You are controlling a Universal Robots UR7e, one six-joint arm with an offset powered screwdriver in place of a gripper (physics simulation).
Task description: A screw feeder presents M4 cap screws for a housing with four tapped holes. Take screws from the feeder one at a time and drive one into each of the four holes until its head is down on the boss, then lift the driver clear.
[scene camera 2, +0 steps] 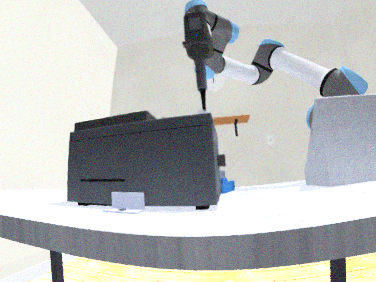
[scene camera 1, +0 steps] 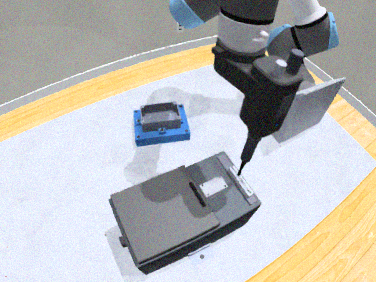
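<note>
The dark grey screw feeder (scene camera 1: 165, 215) (scene camera 2: 145, 165) stands on the table, with a pale slotted strip (scene camera 1: 244, 184) at one end of its top. My screwdriver (scene camera 1: 239, 174) (scene camera 2: 204, 110) points down with its bit tip at this strip, close to or touching it. Whether a screw is on the bit is too small to tell. The open-topped grey housing (scene camera 1: 162, 123) sits on a blue fixture (scene camera 1: 162, 138) (scene camera 2: 228, 186), beyond the feeder and apart from the driver. Its corner holes are too blurred to read. In the second scene view the feeder hides most of the fixture.
A grey upright panel (scene camera 1: 310, 112) (scene camera 2: 342, 140) stands beyond the driver, near the arm. A white plate (scene camera 1: 214, 187) lies on the feeder's top beside a dark slot. A small pale bracket (scene camera 2: 128, 200) stands at the feeder's side.
</note>
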